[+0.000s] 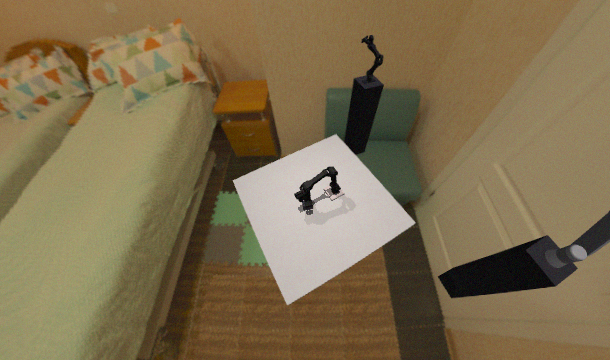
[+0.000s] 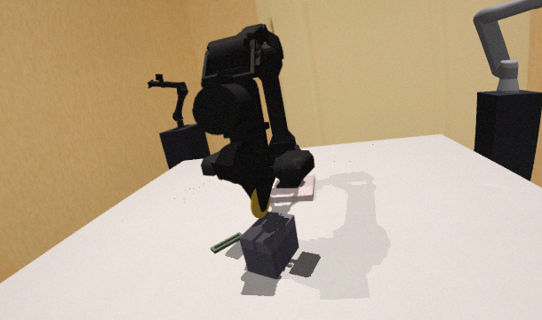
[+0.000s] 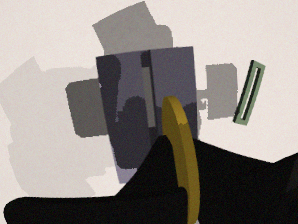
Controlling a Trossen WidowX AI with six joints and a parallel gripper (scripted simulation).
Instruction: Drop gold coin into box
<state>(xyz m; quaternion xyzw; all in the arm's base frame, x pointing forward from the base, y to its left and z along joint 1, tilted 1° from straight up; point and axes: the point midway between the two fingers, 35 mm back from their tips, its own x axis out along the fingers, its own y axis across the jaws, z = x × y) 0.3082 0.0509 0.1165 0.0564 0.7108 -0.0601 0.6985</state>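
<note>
My gripper tip is 2 cm below the coin.
</note>
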